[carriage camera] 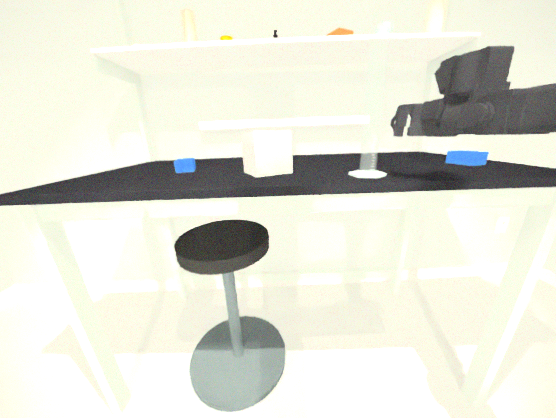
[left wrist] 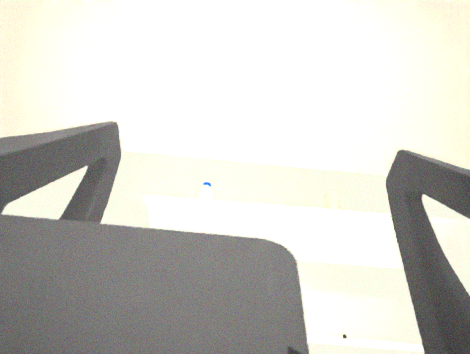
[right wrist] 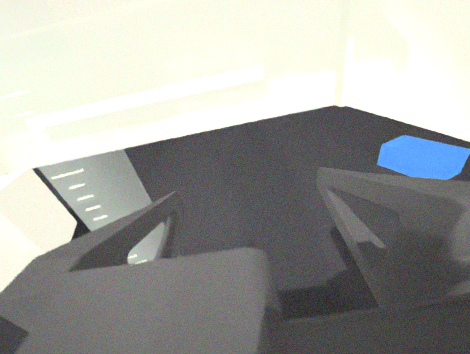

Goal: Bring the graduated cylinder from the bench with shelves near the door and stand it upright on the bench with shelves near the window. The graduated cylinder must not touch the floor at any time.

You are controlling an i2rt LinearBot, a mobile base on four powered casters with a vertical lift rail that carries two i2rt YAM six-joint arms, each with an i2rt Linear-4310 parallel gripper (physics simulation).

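Places are measured from the left arm's base along level axes (x up, y left, z back), in centimetres.
Pixels of known places: left gripper, between the fingertips: (left wrist: 256, 152); right gripper, between the fingertips: (carriage camera: 410, 122) (right wrist: 247, 187).
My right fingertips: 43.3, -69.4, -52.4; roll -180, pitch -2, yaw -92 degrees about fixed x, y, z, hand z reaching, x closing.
Observation:
Behind a point stands the place of what it marks, as x, y, z.
The graduated cylinder (carriage camera: 368, 161) {33.9, -59.0, -51.1} (right wrist: 95, 187) {46.1, -60.8, -51.2} stands upright on its white base on the black bench top (carriage camera: 125, 180) {29.9, 11.9, -59.8} (right wrist: 250, 145) {29.9, -74.2, -93.0}; its clear upper part fades into the pale background. My right gripper (carriage camera: 401, 120) {43.3, -69.4, -52.4} (right wrist: 247, 187) {43.3, -69.4, -52.4} is open and empty. In the carriage camera it is to the right of the cylinder, above the bench top. In the right wrist view the cylinder is beyond and left of the left-hand finger, outside the gap, and part of it shows through that finger's opening. My left gripper (left wrist: 256, 152) {43.7, 0.5, -3.6} is open and empty, facing pale walls and a shelf.
A white box (carriage camera: 270, 152) {36.6, -33.1, -57.9} stands left of the cylinder. Blue blocks (carriage camera: 185, 165) {32.3, -2.6, -71.6} (carriage camera: 466, 158) {32.0, -97.1, -64.4} (right wrist: 425, 157) {33.8, -97.1, -64.4} lie toward both ends. A shelf (carriage camera: 290, 52) {73.7, -42.6, -99.5} with small items hangs above. A round stool (carriage camera: 222, 245) {4.5, -14.3, -63.1} stands at the bench's front. A blue-capped bottle (left wrist: 206, 191) {132.0, 13.4, -97.4} shows in the left wrist view.

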